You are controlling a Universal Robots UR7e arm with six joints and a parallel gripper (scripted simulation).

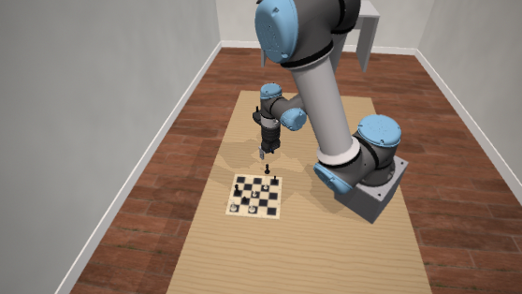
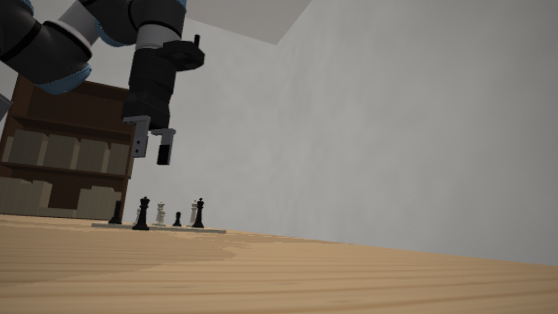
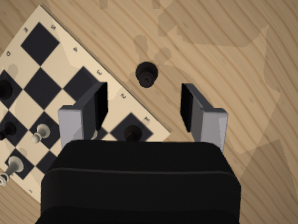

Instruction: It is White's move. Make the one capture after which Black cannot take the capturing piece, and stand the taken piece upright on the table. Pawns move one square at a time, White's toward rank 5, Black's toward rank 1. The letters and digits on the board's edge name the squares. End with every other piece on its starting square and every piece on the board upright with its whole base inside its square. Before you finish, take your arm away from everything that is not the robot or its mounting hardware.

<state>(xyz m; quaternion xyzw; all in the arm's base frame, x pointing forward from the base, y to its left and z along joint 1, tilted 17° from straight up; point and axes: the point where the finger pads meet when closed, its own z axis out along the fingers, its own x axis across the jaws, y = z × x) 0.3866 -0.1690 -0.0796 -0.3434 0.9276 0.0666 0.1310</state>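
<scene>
Now: the black pawn 170 mm to the left of my hand, 110 mm below it and 90 mm ahead of it. The rest, counted from my hand: chessboard: 140 mm to the left, 130 mm below, 40 mm ahead.
</scene>
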